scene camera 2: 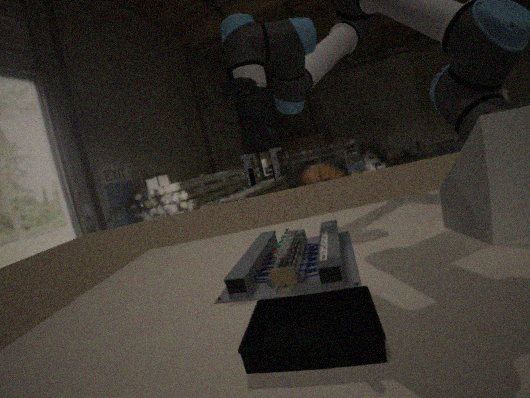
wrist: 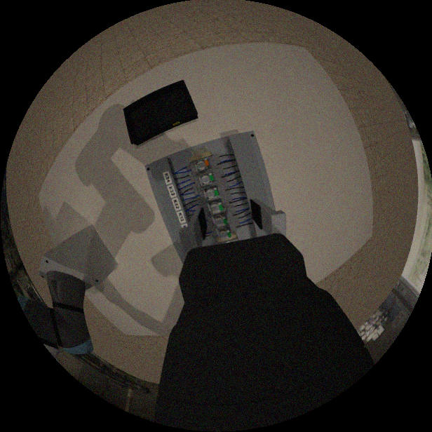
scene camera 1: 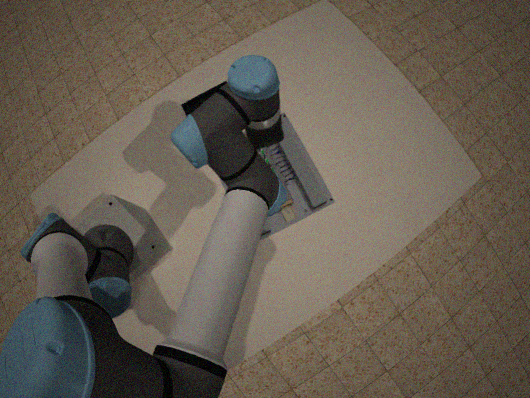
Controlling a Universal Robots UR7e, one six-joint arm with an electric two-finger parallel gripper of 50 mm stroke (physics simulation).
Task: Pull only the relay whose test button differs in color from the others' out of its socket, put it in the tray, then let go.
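Frame: origin at the arm's base, x left, y back, z up, level; millimetres.
Seen in the pictures: gripper, fingertip midpoint: [scene camera 2: 265, 182]; arm's base, link origin: [scene camera 2: 507, 145] [scene camera 1: 106, 249].
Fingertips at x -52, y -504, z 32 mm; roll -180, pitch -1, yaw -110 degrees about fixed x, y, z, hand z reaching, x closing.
Offsets run from my fingertips to a thing's middle.
The relay with the orange test button [wrist: 202, 165] sits in its socket at the tray end of the relay row. Several relays with green buttons, such as one relay [wrist: 212, 193], stand in line with it. The black tray [wrist: 160, 112] [scene camera 2: 315, 330] lies on the table off that end of the panel. My gripper [wrist: 227, 212] [scene camera 2: 262, 167] is open and empty, high above the panel. In the wrist view its fingers appear on either side of the green-button end of the row, away from the orange button. In scene camera 1 the fingers are hidden by the arm.
The grey panel [wrist: 265, 175] [scene camera 1: 327, 199] [scene camera 2: 350, 260] carries a wiring duct {dz -172, dx -55, dy -61 mm} [scene camera 2: 250, 265] and a labelled duct {dz -172, dx -17, dy +108 mm} [scene camera 2: 330, 250] along the row, with blue wires between. A tan end block {dz -169, dx +87, dy -5 mm} [scene camera 2: 283, 276] stands at the tray end. The grey robot pedestal [wrist: 82, 255] [scene camera 2: 510, 175] stands to one side.
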